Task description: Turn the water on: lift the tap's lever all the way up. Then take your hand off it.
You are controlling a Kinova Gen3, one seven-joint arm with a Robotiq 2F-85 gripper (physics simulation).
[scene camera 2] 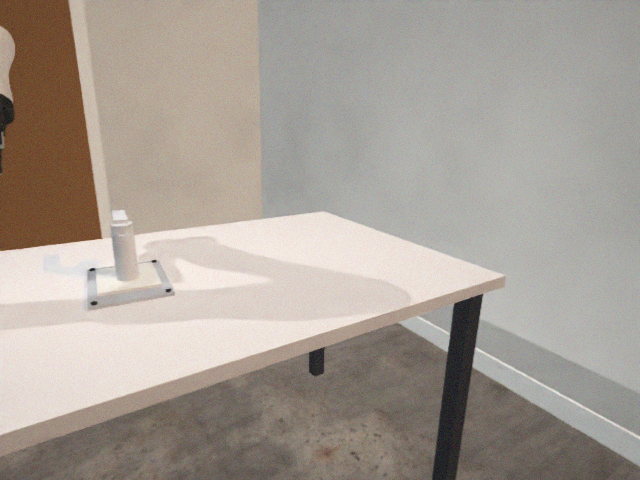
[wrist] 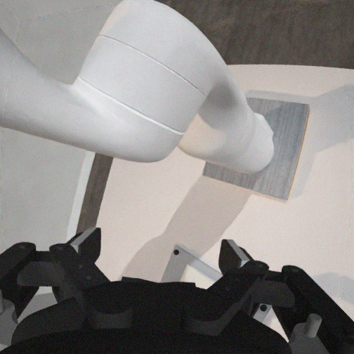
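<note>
The tap (scene camera 2: pixel 125 253) is a pale grey upright cylinder on a square grey base plate (scene camera 2: pixel 129 298) (wrist: pixel 173 267) with dark screws at its corners. Its light lever (scene camera 2: pixel 119 214) shows just above the top of the body; its exact tilt is hard to tell from this angle. In the wrist view, part of the base plate shows beyond and between the fingers, and the tap's body and lever are hidden behind the gripper. My gripper (wrist: pixel 160 246) is open and empty. In the scene view it is partly cut off at the left edge, higher than the tap and apart from it.
The white table (scene camera 2: pixel 289 304) (wrist: pixel 145 200) carries the tap's plate. The arm's white links (wrist: pixel 140 85) (scene camera 2: pixel 5 62) reach across the wrist view to a grey mounting board (wrist: pixel 287 145). A blue-grey wall (scene camera 2: pixel 439 129) stands behind the table's right side.
</note>
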